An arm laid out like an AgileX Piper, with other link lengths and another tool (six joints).
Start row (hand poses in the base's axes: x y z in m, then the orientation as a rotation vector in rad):
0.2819, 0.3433, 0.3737, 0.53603, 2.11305, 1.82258
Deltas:
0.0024, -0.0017, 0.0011, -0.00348, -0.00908, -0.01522
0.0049, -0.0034, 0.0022, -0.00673, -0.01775, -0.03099
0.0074, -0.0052, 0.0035, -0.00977, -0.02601, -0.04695
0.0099, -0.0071, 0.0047, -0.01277, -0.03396, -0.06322
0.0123, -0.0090, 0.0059, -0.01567, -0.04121, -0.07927
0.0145, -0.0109, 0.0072, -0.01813, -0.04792, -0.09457
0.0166, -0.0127, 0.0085, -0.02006, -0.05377, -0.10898
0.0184, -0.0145, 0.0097, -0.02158, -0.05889, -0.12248
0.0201, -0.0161, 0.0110, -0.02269, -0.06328, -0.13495
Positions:
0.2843, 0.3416, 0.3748, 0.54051, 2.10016, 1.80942
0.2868, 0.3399, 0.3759, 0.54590, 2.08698, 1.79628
0.2893, 0.3381, 0.3772, 0.55185, 2.07376, 1.78333
0.2918, 0.3362, 0.3784, 0.55832, 2.06049, 1.77028
0.2942, 0.3343, 0.3796, 0.56523, 2.04772, 1.75754
0.2964, 0.3324, 0.3809, 0.57199, 2.03541, 1.74576
0.2985, 0.3306, 0.3822, 0.57885, 2.02381, 1.73513
0.3003, 0.3288, 0.3834, 0.58564, 2.01293, 1.72554
0.3020, 0.3272, 0.3847, 0.59225, 2.00285, 1.71702

